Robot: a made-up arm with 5 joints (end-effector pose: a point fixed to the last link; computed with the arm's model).
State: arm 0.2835 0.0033 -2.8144 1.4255 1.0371
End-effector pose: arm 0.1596 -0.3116 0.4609 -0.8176 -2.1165 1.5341
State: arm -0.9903 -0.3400 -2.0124 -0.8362 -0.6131
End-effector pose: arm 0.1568 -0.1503 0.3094 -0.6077 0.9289 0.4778
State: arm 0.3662 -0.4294 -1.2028 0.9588 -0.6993
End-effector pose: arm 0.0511 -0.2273 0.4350 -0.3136 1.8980 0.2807
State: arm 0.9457 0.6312 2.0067 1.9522 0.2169
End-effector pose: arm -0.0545 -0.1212 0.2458 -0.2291 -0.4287 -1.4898
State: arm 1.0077 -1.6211 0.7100 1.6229 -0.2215
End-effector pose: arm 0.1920 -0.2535 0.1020 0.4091 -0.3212 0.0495
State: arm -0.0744 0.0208 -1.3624 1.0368 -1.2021
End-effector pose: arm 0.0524 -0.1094 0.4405 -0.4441 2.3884 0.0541
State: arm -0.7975 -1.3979 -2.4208 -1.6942 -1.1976
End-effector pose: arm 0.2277 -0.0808 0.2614 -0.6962 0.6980 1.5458
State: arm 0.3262 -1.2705 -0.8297 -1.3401 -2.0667
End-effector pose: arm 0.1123 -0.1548 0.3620 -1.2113 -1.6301 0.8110
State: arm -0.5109 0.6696 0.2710 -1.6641 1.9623
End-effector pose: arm 0.1906 -0.0636 0.1942 0.6545 1.1100 1.0979
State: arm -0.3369 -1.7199 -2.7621 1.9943 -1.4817
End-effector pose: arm 0.2998 -0.0352 0.4004 0.6108 -1.4723 0.2965
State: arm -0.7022 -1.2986 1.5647 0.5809 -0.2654
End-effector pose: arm 0.2666 -0.2267 0.3973 -1.3327 -1.6039 1.4156
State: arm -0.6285 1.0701 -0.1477 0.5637 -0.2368
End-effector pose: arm 0.0309 0.0008 0.2296 -0.7071 0.5302 -1.4251
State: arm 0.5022 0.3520 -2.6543 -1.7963 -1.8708
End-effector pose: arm 0.2020 -0.2067 0.3121 0.1914 0.6131 -0.3628
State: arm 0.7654 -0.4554 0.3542 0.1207 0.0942
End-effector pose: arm 0.0832 -0.2433 0.2919 -0.1201 -0.1554 0.5371
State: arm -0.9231 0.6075 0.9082 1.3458 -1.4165
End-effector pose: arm -0.0238 -0.1724 0.1892 -1.7721 0.3086 -2.4382
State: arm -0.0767 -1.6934 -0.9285 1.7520 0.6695
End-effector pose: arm 0.1172 -0.3061 0.4905 -0.5242 0.7168 -0.1875
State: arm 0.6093 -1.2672 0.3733 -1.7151 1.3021
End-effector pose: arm 0.0827 -0.1085 0.3074 0.5312 -0.1096 -2.9329
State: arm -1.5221 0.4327 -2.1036 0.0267 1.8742
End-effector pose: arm 0.0451 -0.1185 0.2012 1.3712 -0.9137 -0.4623
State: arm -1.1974 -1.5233 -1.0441 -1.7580 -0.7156
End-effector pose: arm 0.1075 -0.0820 0.2678 -0.4448 0.6621 2.8913
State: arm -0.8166 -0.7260 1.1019 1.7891 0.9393
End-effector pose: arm 0.1189 -0.3926 0.3615 -0.2956 -0.8893 0.6276
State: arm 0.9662 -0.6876 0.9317 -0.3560 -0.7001
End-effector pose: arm 0.1162 -0.2081 0.3004 -1.1991 -1.0005 0.1999
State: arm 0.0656 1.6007 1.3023 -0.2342 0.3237
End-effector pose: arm 0.1251 -0.0374 0.3607 -1.1779 0.8363 -0.3358
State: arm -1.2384 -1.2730 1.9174 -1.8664 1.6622
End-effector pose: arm 0.1969 -0.2588 0.2228 1.4742 -0.9339 -0.5281
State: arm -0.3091 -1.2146 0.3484 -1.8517 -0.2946
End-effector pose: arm 0.0499 -0.1600 0.2929 0.6857 0.8230 -2.2960
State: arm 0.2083 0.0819 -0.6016 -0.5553 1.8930
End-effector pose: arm 0.1006 -0.1261 0.2934 1.9575 0.0457 0.4683
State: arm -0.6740 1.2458 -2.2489 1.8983 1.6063
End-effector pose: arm 0.1019 -0.0046 0.4729 -1.1926 -0.1603 2.3424
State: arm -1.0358 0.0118 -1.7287 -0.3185 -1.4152
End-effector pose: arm 0.1030 -0.1143 0.3069 -1.5099 1.2904 0.0691
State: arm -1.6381 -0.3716 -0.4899 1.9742 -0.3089
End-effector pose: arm -0.0844 -0.1255 0.2465 -1.4076 -0.1164 -1.9346
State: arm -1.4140 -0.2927 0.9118 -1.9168 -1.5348
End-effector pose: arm 0.0691 -0.2567 0.2239 0.5233 0.7304 -1.5134
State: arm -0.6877 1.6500 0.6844 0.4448 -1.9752
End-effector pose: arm 0.1183 -0.0304 0.1685 1.1875 -1.6901 1.5470
